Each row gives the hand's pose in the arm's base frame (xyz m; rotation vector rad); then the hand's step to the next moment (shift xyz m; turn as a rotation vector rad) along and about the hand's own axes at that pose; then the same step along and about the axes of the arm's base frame.
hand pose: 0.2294 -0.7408 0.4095 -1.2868 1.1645 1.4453
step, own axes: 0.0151 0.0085 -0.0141 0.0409 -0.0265 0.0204
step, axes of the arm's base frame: -0.0071 -0.0153 -0.0147 0.0175 0.0259 -0.0426
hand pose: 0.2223 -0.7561 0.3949 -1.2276 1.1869 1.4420
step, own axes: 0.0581 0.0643 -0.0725 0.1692 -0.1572 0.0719
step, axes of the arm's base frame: -0.0593 -0.0797 -0.0539 0.1211 0.1023 -0.1827
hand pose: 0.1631 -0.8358 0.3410 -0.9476 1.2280 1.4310
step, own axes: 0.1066 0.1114 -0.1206 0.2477 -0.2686 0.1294
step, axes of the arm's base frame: -0.1357 -0.0988 -0.1007 0.2158 0.1736 -0.2712
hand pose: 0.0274 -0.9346 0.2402 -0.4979 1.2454 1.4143
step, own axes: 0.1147 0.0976 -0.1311 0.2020 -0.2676 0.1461
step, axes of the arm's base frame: -0.1643 -0.0441 -0.1045 0.2333 0.1677 -0.2262
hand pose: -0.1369 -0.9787 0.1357 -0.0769 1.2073 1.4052
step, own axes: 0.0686 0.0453 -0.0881 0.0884 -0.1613 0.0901
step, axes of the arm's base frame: -0.1051 0.0003 -0.0590 0.1511 0.0793 -0.1132
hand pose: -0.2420 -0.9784 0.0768 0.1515 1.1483 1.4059
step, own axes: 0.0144 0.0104 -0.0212 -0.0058 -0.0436 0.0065
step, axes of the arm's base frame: -0.0252 0.0031 -0.0110 0.0356 -0.0121 -0.0237
